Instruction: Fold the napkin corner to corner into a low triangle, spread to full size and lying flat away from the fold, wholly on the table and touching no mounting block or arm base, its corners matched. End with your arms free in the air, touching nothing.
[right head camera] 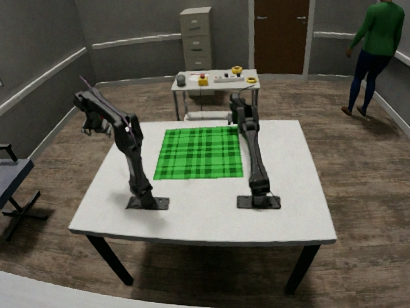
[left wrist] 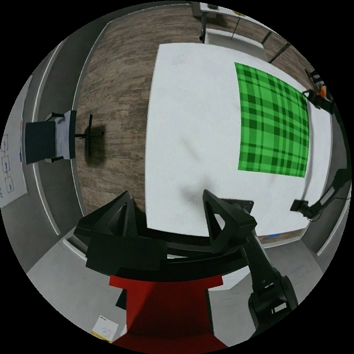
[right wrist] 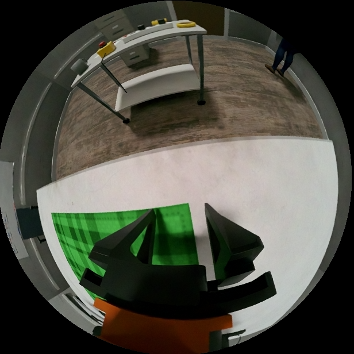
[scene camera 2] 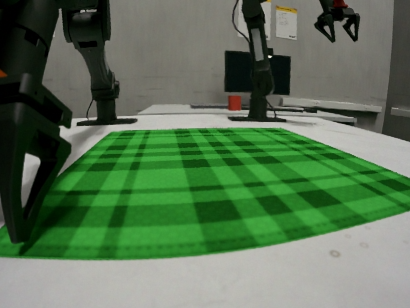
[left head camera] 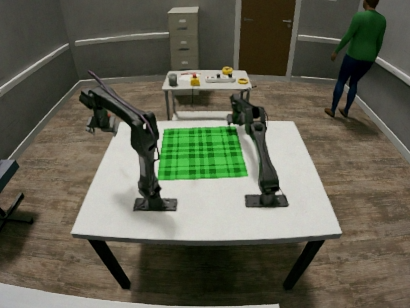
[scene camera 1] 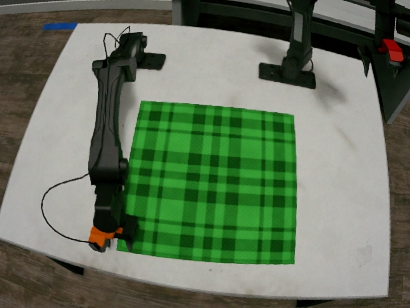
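Note:
The green plaid napkin [left head camera: 200, 152] [right head camera: 200, 152] [scene camera 1: 215, 185] [scene camera 2: 165, 180] [left wrist: 272, 125] [right wrist: 175, 232] lies flat and unfolded on the white table. My right gripper [scene camera 1: 116, 248] [right wrist: 178, 210] is partly open and low at one far corner, at the lower left of the napkin in scene camera 1. In the right wrist view one finger is over the cloth and the other is past its side edge. The cloth there looks flat; contact cannot be told. My left gripper [left head camera: 102, 132] [scene camera 2: 344, 40] [left wrist: 165, 193] is open and empty, high and away from the napkin.
The left mounting block [left head camera: 170, 205] [scene camera 1: 270, 74] and right mounting block [left head camera: 254, 201] [scene camera 1: 156, 61] are on the table [left head camera: 210, 220], apart from the napkin. A side table [left head camera: 204, 86] with small items stands beyond its far edge, and a person [left head camera: 367, 37] stands farther back.

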